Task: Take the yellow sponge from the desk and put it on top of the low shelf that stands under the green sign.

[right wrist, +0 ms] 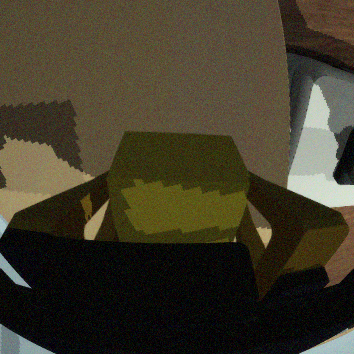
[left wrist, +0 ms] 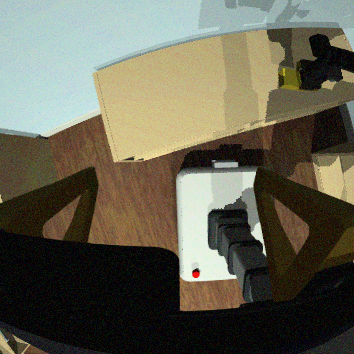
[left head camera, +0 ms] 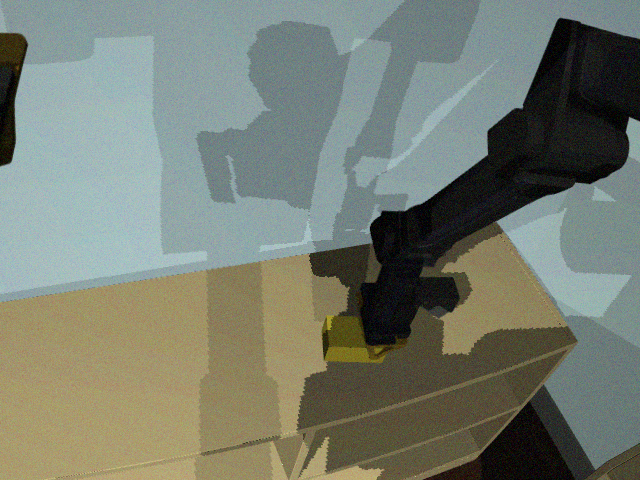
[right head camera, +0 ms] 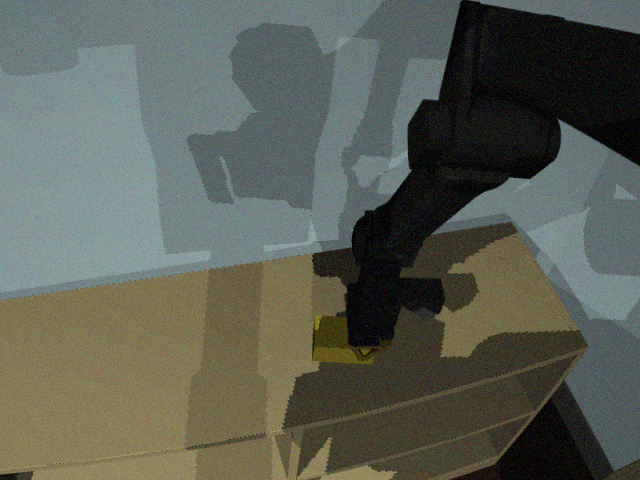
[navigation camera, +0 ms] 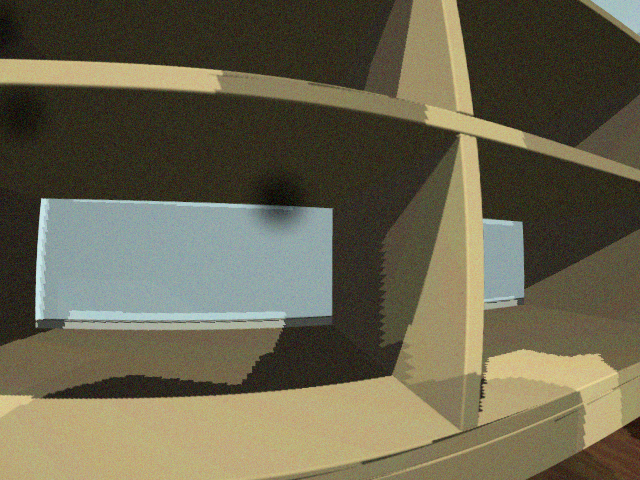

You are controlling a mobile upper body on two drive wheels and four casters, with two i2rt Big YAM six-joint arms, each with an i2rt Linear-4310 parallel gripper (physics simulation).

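Places are measured from the left arm's base along level axes (x right, y back, z down), in millimetres.
Pixels of known places: left gripper, fingertip midpoint: [left wrist: 175, 175]; right gripper, fingertip midpoint: [right wrist: 177, 173] [left wrist: 298, 81] [left head camera: 370, 343] [right head camera: 361, 344].
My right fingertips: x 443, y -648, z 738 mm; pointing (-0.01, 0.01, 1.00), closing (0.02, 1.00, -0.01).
Behind a point stands the place of what it marks.
The yellow sponge [left head camera: 343, 331] {z 705, x 390, y -650 mm} [right head camera: 330, 333] {z 705, x 389, y -647 mm} [left wrist: 288, 79] {z 705, x 384, y -639 mm} [right wrist: 182, 210] {z 706, x 446, y -646 mm} is held between the fingers of my right gripper [left head camera: 373, 330] {z 738, x 443, y -648 mm} [right wrist: 177, 173] {z 738, x 443, y -648 mm}, which is shut on it. The sponge is over the right part of the top of the low wooden shelf [left head camera: 129, 335] {z 800, x 30, y -695 mm} [right head camera: 124, 351] {z 799, x 29, y -651 mm} [left wrist: 165, 100] {z 800, x -51, y -580 mm} [right wrist: 175, 65] {z 800, x 493, y -650 mm} [navigation camera: 471, 258] {z 1188, x 337, y -520 mm}, inside its front edge. I cannot tell whether its underside touches the top. My left gripper [left wrist: 175, 175] {z 128, x -1, y -356 mm} is open and empty; one of its brown fingers [left head camera: 18, 51] shows at the left edge of the left head view. The green sign and the desk cannot be made out.
A pale wall [left head camera: 77, 155] {z 514, x -54, y -835 mm} [right head camera: 72, 155] {z 505, x -53, y -835 mm} stands behind the shelf. The robot's white base [left wrist: 200, 200] {z 1150, x 86, y -157 mm} is on the brown wooden floor [left wrist: 135, 210] {z 1410, x -309, y -56 mm} in front of the shelf. In the navigation camera, the shelf's open compartments are very close. Arm shadows fall on wall and shelf top.
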